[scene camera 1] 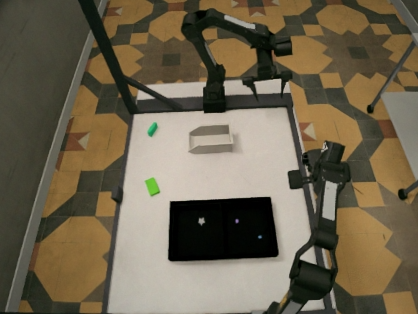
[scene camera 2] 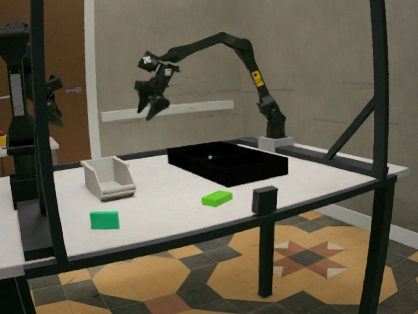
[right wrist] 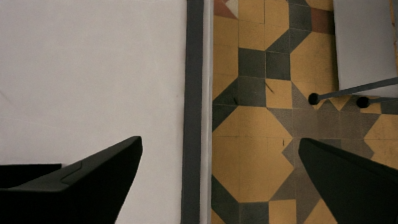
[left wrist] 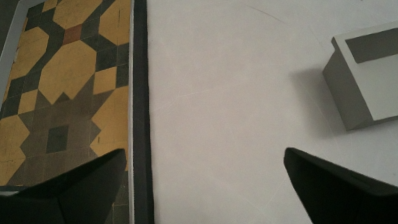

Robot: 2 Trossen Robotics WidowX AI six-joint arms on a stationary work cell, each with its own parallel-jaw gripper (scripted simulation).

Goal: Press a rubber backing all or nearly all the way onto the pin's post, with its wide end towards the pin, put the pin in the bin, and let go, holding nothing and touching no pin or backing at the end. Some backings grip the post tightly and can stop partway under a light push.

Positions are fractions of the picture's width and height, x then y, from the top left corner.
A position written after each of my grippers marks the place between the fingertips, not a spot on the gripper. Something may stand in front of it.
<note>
In view: my left gripper (left wrist: 0.52,0.70), my right gripper (scene camera 2: 0.34,0.37), a black tray (scene camera 1: 0.45,0.76) and a grey bin (scene camera 2: 0.25,0.57).
The black tray is seen too in scene camera 2 (scene camera 2: 0.55,0.53). The grey bin also shows in scene camera 1 (scene camera 1: 0.50,0.44). My right gripper also shows in scene camera 1 (scene camera 1: 0.75,0.56) and in the right wrist view (right wrist: 0.55,0.65). The left wrist view does not show the black tray: it is out of frame. The right wrist view misses the grey bin: it is out of frame.
</note>
